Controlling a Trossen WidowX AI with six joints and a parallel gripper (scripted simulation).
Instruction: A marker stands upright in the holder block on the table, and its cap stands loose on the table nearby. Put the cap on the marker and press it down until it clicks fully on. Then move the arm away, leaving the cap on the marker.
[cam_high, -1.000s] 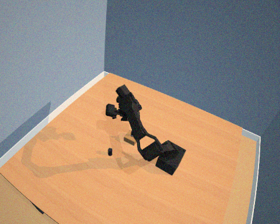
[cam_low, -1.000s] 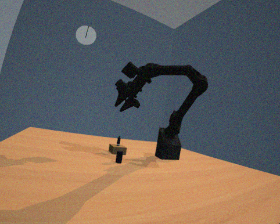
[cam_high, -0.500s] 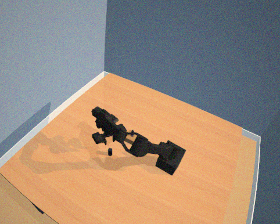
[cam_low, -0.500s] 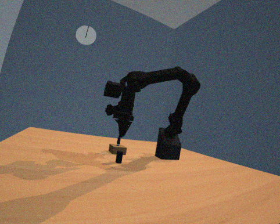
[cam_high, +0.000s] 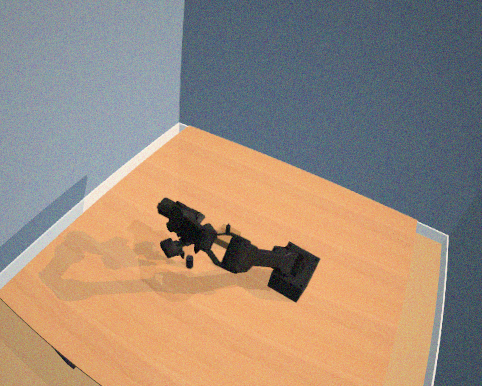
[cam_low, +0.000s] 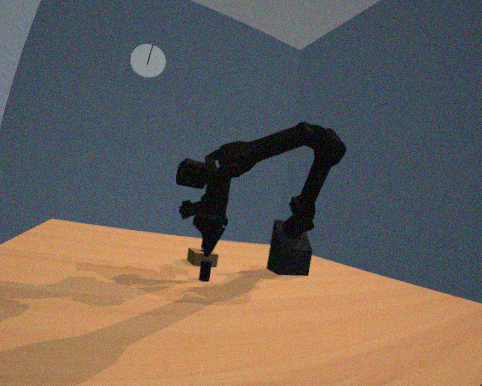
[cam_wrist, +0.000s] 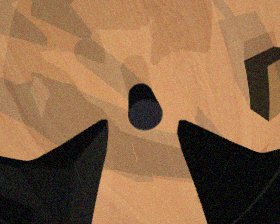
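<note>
Now: the marker cap 40 mm below my gripper tip. From my gripper tip the other things lie so: holder block: 30 mm behind, 190 mm to the right, 50 mm below.
</note>
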